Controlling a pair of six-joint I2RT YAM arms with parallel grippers.
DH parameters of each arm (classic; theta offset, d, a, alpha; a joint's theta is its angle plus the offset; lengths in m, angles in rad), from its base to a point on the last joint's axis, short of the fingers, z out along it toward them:
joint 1: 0 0.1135 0.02 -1.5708
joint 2: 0 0 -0.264 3.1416
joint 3: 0.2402 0 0.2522 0
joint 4: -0.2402 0 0.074 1.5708
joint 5: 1.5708 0 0 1.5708
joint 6: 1.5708 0.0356 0 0
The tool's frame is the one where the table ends.
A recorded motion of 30 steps. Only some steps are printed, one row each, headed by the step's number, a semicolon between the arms.
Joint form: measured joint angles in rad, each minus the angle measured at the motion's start. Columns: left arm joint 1, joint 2, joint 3, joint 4, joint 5, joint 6; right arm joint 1, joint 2, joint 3, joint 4, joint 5, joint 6.
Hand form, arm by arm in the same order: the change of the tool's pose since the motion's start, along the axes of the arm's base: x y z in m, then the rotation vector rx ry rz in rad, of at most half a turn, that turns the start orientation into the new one. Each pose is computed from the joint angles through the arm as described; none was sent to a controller.
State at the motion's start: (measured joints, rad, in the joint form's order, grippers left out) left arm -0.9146 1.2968 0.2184 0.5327 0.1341 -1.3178; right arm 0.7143 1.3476 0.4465 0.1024 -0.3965 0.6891
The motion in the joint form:
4: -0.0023 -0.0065 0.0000 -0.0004 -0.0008 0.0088; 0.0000 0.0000 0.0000 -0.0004 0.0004 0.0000
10: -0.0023 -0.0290 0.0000 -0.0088 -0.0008 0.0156; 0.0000 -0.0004 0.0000 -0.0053 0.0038 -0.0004
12: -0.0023 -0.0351 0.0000 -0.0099 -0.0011 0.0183; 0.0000 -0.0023 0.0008 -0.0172 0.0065 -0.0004
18: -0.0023 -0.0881 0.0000 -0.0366 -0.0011 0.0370; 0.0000 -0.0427 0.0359 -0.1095 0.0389 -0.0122
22: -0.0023 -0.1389 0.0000 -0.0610 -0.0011 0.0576; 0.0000 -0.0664 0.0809 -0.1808 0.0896 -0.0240
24: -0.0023 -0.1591 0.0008 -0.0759 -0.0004 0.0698; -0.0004 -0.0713 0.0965 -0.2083 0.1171 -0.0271
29: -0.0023 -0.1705 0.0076 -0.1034 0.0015 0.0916; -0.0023 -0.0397 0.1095 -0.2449 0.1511 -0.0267
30: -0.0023 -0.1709 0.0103 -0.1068 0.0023 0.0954; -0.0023 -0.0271 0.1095 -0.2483 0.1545 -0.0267
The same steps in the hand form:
4: -0.0004 -0.0002 0.0012 -0.0010 -0.0107 -0.0061; 0.0000 0.0000 0.0000 -0.0005 0.0001 -0.0003
10: -0.0009 0.0004 0.0047 -0.0093 -0.0244 -0.0095; -0.0002 -0.0003 -0.0003 -0.0054 0.0016 -0.0024
12: -0.0010 0.0005 0.0057 -0.0121 -0.0297 -0.0106; -0.0007 -0.0009 -0.0006 -0.0129 0.0073 -0.0042
18: -0.0025 0.0025 0.0132 -0.0250 -0.0600 -0.0196; -0.0003 -0.0019 0.0107 -0.0446 -0.0037 -0.0185
22: -0.0040 0.0045 0.0203 -0.0371 -0.0921 -0.0291; 0.0033 -0.0011 0.0232 -0.0775 -0.0338 -0.0450
24: -0.0048 0.0055 0.0228 -0.0369 -0.1050 -0.0353; 0.0046 -0.0013 0.0266 -0.0984 -0.0437 -0.0617
29: -0.0050 0.0057 0.0242 -0.0211 -0.1153 -0.0478; 0.0068 -0.0016 0.0207 -0.1553 -0.0192 -0.0834
30: -0.0048 0.0054 0.0247 -0.0195 -0.1177 -0.0503; 0.0071 -0.0015 0.0177 -0.1682 -0.0092 -0.0846

